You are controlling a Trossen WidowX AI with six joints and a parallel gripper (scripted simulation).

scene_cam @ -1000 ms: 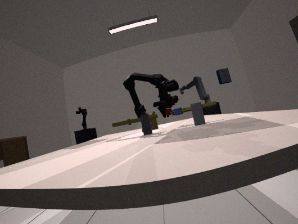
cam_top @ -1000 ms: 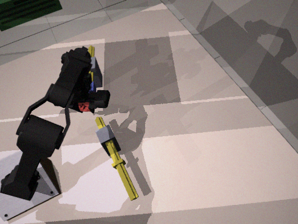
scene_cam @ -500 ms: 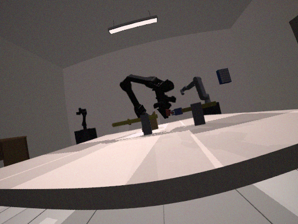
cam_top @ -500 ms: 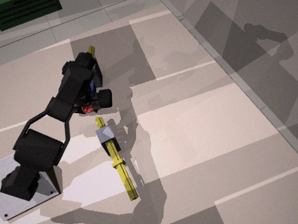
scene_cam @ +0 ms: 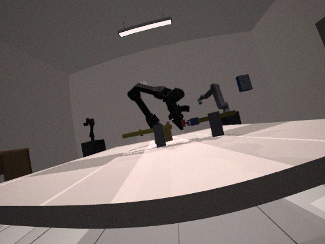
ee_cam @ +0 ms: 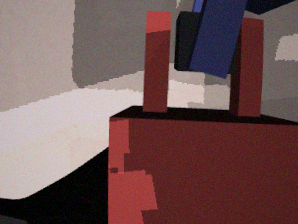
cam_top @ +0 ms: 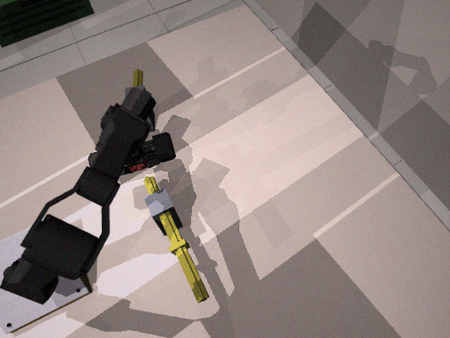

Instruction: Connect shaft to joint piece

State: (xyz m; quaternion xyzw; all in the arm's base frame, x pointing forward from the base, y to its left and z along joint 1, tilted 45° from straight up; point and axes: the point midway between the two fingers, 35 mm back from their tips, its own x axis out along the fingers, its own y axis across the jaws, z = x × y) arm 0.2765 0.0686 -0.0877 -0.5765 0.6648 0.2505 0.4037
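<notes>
Now: gripper tip 4 cm below the red joint piece and 1 cm to the right of it.
</notes>
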